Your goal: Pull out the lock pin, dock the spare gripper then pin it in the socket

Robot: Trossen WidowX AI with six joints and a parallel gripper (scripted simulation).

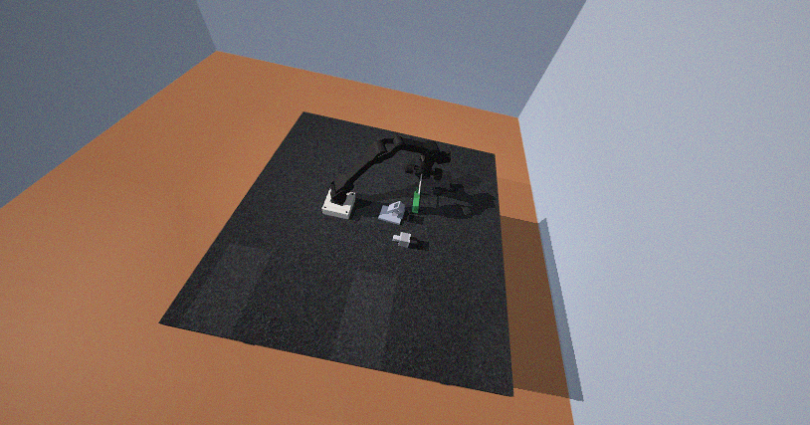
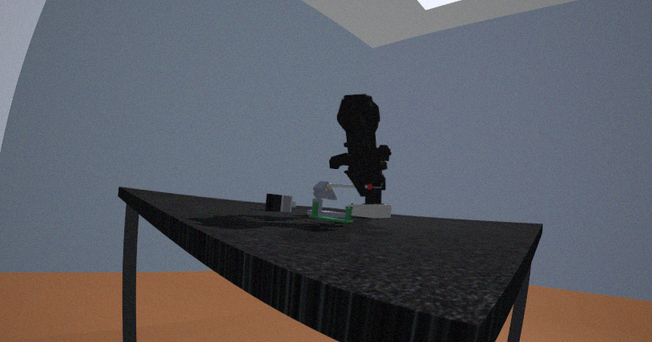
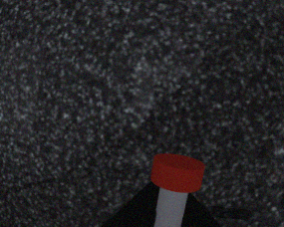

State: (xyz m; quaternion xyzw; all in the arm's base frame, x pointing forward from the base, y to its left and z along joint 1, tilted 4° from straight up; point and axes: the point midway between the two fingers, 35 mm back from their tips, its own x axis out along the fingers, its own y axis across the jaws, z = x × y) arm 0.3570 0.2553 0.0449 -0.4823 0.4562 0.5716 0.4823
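Right now my gripper tip is 20 mm short of the green cradle, 100 mm to the left of it and 50 mm above it. From my gripper tip the other things lie so: spare gripper: 10 mm ahead, 360 mm to the right, 50 mm below; grey mount: 70 mm behind, 230 mm to the right, 20 mm below.
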